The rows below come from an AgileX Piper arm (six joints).
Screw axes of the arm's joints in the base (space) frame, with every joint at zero. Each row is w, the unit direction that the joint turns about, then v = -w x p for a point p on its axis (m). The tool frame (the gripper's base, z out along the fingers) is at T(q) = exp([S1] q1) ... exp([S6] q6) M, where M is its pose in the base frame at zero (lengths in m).
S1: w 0 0 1 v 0 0 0
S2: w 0 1 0 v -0.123 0 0
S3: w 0 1 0 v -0.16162 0 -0.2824
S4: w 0.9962 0 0.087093 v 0 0.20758 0
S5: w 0 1 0 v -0.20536 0 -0.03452
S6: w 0.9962 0 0.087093 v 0 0.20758 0
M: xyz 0.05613 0 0.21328 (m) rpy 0 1.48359 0 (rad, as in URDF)
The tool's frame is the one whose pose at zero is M.
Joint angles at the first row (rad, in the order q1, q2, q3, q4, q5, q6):
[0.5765 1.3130 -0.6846 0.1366 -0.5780 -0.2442]
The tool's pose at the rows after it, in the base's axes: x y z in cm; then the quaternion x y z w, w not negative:
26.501 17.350 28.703 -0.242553 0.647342 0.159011 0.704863
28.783 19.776 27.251 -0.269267 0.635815 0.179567 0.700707
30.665 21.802 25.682 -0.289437 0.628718 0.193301 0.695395
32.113 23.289 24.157 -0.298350 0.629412 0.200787 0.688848
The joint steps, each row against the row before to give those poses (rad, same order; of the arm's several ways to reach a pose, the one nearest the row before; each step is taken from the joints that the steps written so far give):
[0.0029 0.1476 -0.0820 -0.1382 -0.0730 0.1089]
[0.0052 0.1385 -0.0875 -0.1013 -0.0560 0.0670]
[0.0066 0.1173 -0.0795 -0.0617 -0.0375 0.0343]
[0.0070 0.0914 -0.0633 -0.0214 -0.0178 0.0141]

